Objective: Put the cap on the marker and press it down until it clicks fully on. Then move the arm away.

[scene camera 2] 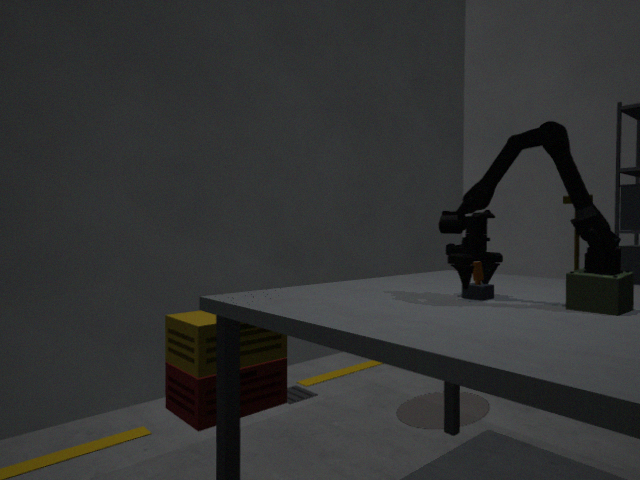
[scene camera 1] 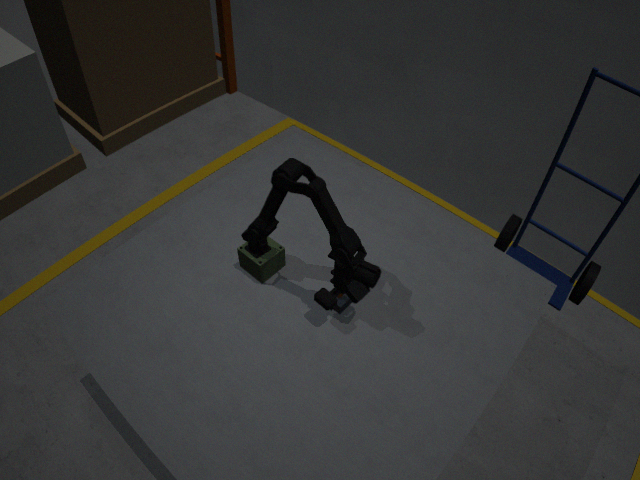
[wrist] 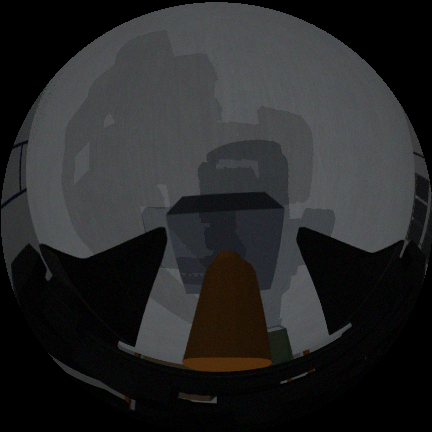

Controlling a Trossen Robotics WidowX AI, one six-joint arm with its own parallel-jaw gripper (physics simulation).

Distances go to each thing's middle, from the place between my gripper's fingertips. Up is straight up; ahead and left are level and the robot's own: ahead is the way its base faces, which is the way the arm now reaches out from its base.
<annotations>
The dark grey block [wrist: 250, 223] is 10 mm below my hand and 10 mm behind it.
</annotations>
